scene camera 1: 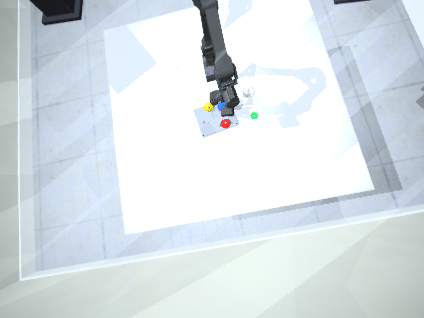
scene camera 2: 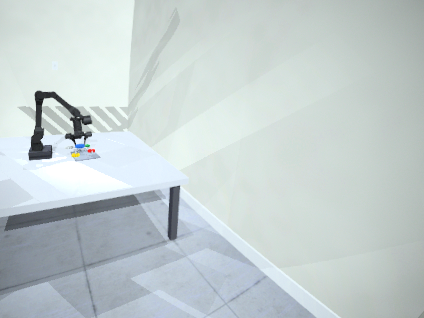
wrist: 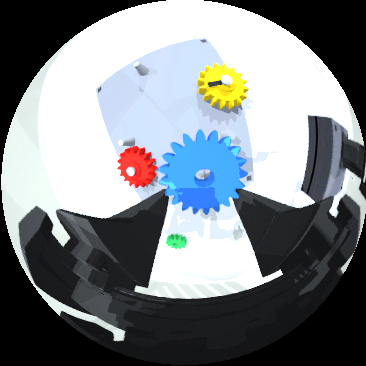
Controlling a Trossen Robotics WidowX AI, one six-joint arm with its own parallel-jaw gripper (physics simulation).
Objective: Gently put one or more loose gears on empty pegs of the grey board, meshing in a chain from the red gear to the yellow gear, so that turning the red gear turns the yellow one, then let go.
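Seen in the pictures: gripper, fingertip midpoint: point(scene camera 2: 80, 146) point(wrist: 200, 192); arm's base at its link origin: point(scene camera 1: 211, 60) point(scene camera 2: 37, 149).
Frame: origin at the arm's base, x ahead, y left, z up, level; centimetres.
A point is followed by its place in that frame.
My gripper point(scene camera 1: 222, 104) @(x 28.1, y 7.2, z -0.5 cm) point(scene camera 2: 80, 145) @(x 28.1, y 7.2, z -0.5 cm) point(wrist: 200, 192) @(x 28.1, y 7.2, z -0.5 cm) is shut on the large blue gear point(scene camera 1: 221, 106) @(x 28.3, y 4.1, z 0.8 cm) point(scene camera 2: 79, 146) @(x 27.9, y 2.8, z 0.5 cm) point(wrist: 200, 155) @(x 28.2, y 3.7, z 0.7 cm), held about level over the grey board point(scene camera 1: 212, 128) @(x 38.0, y -1.6, z -4.8 cm) point(scene camera 2: 90, 157) @(x 35.7, y -7.6, z -4.8 cm) point(wrist: 170, 115) @(x 31.1, y 0.0, z -4.8 cm). Something pale shows in its hole; I cannot tell whether a peg is inside. The red gear point(scene camera 1: 225, 123) @(x 36.4, y 5.7, z -2.8 cm) point(scene camera 2: 91, 150) point(wrist: 141, 167) @(x 34.7, y 5.6, z -3.3 cm) and yellow gear point(scene camera 1: 208, 106) point(scene camera 2: 75, 155) @(x 25.5, y -5.0, z -3.7 cm) point(wrist: 220, 98) @(x 25.9, y -1.3, z -3.4 cm) sit on board pegs. In the wrist view, blue teeth appear close to the red gear and a gap shows towards the yellow; meshing is unclear. Bare pegs point(wrist: 141, 69) @(x 33.9, y -6.1, z -3.7 cm) point(wrist: 128, 142) @(x 36.1, y 2.5, z -3.6 cm) show. The blue gear hides part of the board.
A small green gear point(scene camera 1: 254, 115) @(x 33.3, y 21.6, z -3.9 cm) point(scene camera 2: 87, 146) @(x 32.4, y 19.7, z -4.7 cm) point(wrist: 176, 241) @(x 32.0, y 20.6, z -3.9 cm) and a white gear point(scene camera 1: 248, 92) @(x 19.1, y 19.5, z -3.9 cm) point(wrist: 238, 231) @(x 20.5, y 18.1, z -4.3 cm) lie loose on the white table point(scene camera 1: 165, 175) @(x 62.6, y -29.0, z -5.6 cm) point(scene camera 2: 145, 175) @(x 68.3, y -43.0, z -5.6 cm), off the board. The arm's base point(scene camera 2: 40, 152) @(x 2.9, y -4.3, z -0.7 cm) stands behind the board.
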